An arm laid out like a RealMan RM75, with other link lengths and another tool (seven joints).
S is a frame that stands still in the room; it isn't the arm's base.
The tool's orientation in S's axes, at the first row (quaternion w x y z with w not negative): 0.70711, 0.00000, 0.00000, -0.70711
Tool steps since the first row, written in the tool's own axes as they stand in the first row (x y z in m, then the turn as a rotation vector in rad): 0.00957, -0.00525, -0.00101, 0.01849, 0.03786, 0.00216; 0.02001, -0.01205, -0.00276, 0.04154, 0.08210, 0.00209; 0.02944, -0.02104, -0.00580, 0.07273, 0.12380, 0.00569; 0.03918, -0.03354, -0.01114, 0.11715, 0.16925, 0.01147
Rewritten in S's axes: -0.00525, -0.00957, -0.00101, 0.03786, -0.01849, 0.00216; -0.01205, -0.02001, -0.00276, 0.08210, -0.04154, 0.00209; -0.02104, -0.02944, -0.00580, 0.12380, -0.07273, 0.00569; -0.03354, -0.03918, -0.01114, 0.16925, -0.11715, 0.01147
